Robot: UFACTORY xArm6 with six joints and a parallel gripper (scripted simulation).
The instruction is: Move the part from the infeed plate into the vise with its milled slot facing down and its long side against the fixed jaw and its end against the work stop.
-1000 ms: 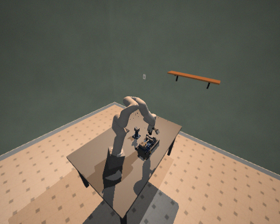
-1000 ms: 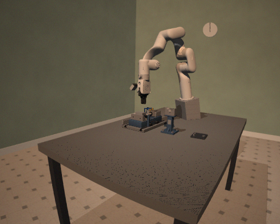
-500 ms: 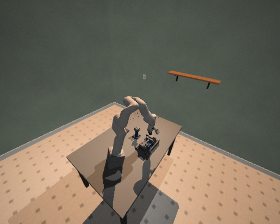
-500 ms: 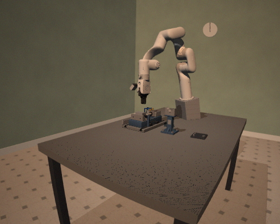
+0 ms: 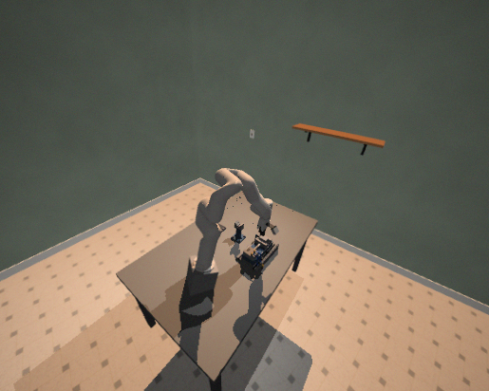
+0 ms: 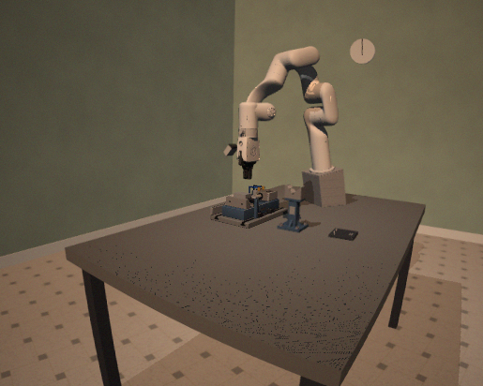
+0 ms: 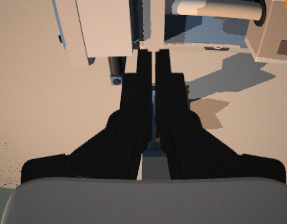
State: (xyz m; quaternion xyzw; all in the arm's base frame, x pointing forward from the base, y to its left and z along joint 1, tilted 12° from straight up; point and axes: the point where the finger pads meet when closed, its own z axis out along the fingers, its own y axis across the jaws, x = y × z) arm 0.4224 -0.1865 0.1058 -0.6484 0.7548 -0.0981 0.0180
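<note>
My gripper is now 9 cm above the part, 3 cm short of it and 1 cm to the left of it. The rest, counted from my hand: air cylinder rod 11 cm below, 5 cm behind, 1 cm to the left; work stop 9 cm below, 4 cm to the left, 4 cm ahead; vise base rail 15 cm below, 9 cm to the right, 5 cm behind.
</note>
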